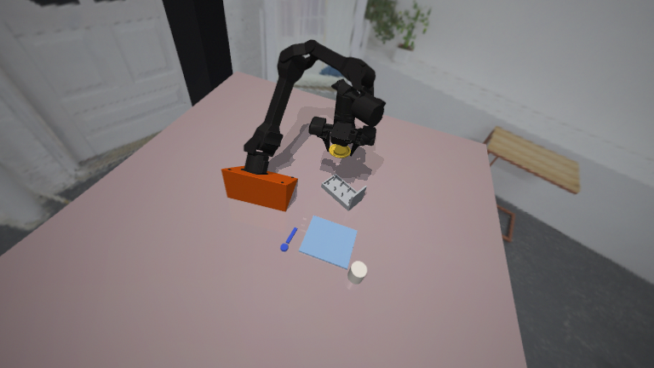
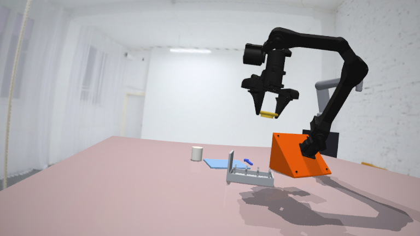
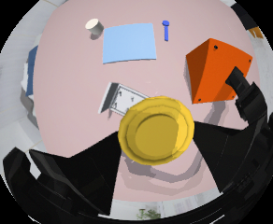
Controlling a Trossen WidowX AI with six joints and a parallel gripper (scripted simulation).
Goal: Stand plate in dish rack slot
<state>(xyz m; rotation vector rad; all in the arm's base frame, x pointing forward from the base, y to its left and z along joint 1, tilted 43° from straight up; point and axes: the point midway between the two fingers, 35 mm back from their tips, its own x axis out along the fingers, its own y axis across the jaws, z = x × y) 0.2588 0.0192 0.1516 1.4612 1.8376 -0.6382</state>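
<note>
My gripper tip is now 170 mm above the grey dish rack, 40 mm short of it and 10 mm to the right of it. From my gripper tip the other things lie so: blue spoon 240 mm to the right, 190 mm below, 40 mm behind; then yellow plate 10 mm above; then light blue mat 190 mm below, 180 mm to the right, 70 mm ahead.
</note>
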